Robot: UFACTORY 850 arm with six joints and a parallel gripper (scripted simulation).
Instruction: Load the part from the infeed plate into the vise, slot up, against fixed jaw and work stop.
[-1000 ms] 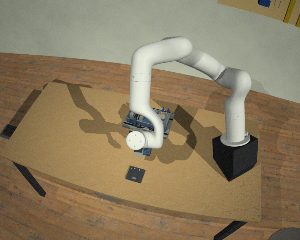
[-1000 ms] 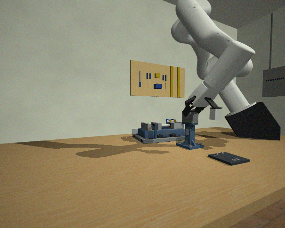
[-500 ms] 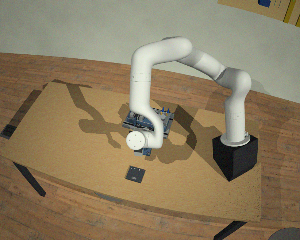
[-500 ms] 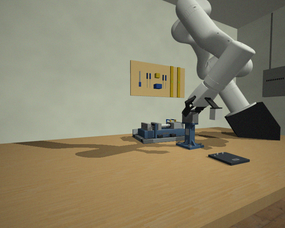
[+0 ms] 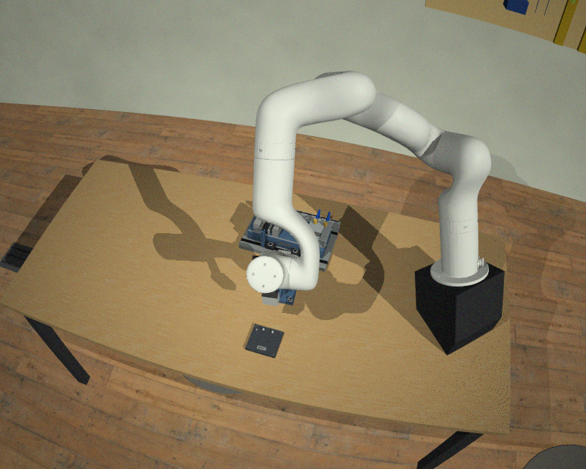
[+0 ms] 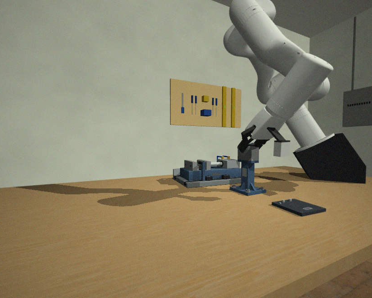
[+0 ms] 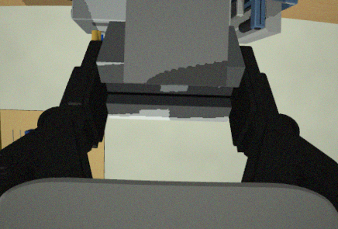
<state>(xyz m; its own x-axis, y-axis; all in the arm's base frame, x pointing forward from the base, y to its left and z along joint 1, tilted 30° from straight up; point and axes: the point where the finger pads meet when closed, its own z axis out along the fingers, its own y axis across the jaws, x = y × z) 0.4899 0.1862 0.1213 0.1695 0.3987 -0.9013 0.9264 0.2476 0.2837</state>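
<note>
The grey block lies right at my hand. Also, from my hand: white cylinder rod (3 cm ahead, 21 cm to the right, 9 cm below); air cylinder (5 cm behind, 21 cm to the right, 9 cm below); black work stop rod (11 cm ahead, 17 cm to the right, 7 cm below).
</note>
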